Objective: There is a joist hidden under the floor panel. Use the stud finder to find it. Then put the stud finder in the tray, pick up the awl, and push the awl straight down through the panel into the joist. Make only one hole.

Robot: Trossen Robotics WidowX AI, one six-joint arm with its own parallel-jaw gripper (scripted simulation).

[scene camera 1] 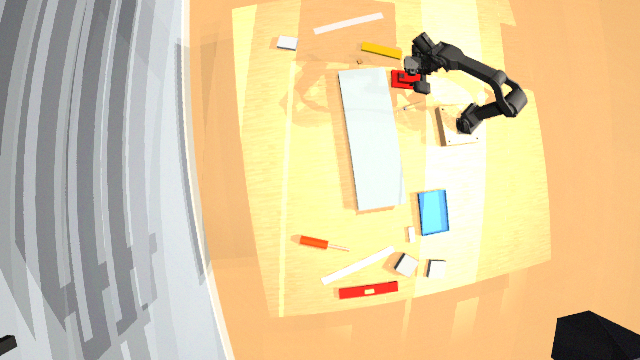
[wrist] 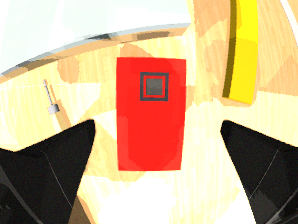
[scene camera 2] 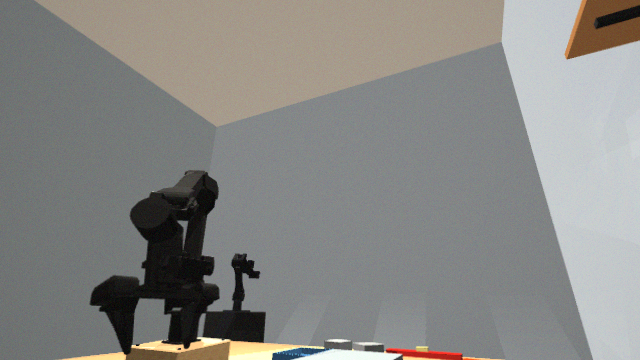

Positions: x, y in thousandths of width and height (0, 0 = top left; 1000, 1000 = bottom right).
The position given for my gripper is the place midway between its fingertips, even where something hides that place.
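Observation:
My gripper (scene camera 1: 640, 207) (wrist: 542, 565): open, holds nothing. Blue tray (scene camera 1: 679, 601) visible.

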